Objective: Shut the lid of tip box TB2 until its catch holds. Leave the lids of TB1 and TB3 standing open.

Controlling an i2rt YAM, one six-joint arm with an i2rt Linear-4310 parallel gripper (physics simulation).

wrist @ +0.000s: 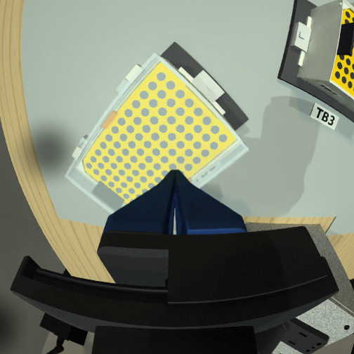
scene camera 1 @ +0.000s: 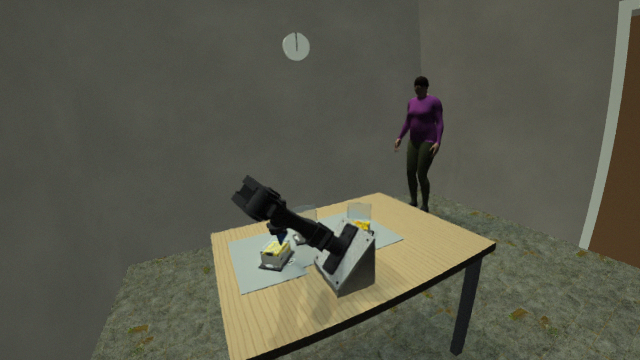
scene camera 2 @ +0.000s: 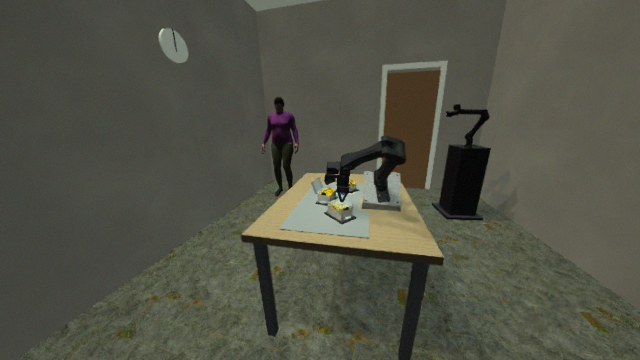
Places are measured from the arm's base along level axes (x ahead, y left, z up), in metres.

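Pixels of known places: gripper, fingertip midpoint: (scene camera 1: 280,244) (scene camera 2: 341,202); arm's base at its link origin: (scene camera 1: 341,248) (scene camera 2: 381,187).
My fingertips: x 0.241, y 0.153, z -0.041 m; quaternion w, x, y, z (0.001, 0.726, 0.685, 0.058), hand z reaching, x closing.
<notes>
Ahead of a thing's pixels: the offset from my fingertips to its top centre. "spot": to the spot under its first point. Level surfaces: height alone.
The near tip box @(dx +0.003, dy +0.014, dz +0.001 m) (scene camera 1: 275,256) (scene camera 2: 340,212) (wrist: 155,131) has a yellow perforated insert under a clear lid that lies down over it. I take it for TB2, but its label is not readable. Whether its catch holds cannot be told. My gripper (scene camera 1: 281,243) (scene camera 2: 342,200) (wrist: 174,177) is shut and empty, its blue fingertips pointing down at the lid near one edge, touching it or very close. TB3 @(dx +0.091, dy -0.187, dz -0.011 m) (scene camera 2: 327,196) (wrist: 317,47) is the middle box; its lid @(spot: dx +0.173, dy -0.226, dz +0.036 m) (scene camera 1: 307,211) (scene camera 2: 317,186) stands open. The far box (scene camera 1: 361,226) (scene camera 2: 352,185), apparently TB1, has its lid (scene camera 1: 359,212) upright.
The boxes stand on grey mats (scene camera 1: 246,274) (scene camera 2: 305,222) on a wooden table @(dz -0.080 m) (scene camera 1: 435,240) (scene camera 2: 395,230). The arm's metal base (scene camera 1: 357,277) (scene camera 2: 367,204) stands beside them. A person (scene camera 1: 425,120) (scene camera 2: 281,127) stands beyond the table. Another arm (scene camera 2: 470,112) is on a black pedestal (scene camera 2: 465,180).
</notes>
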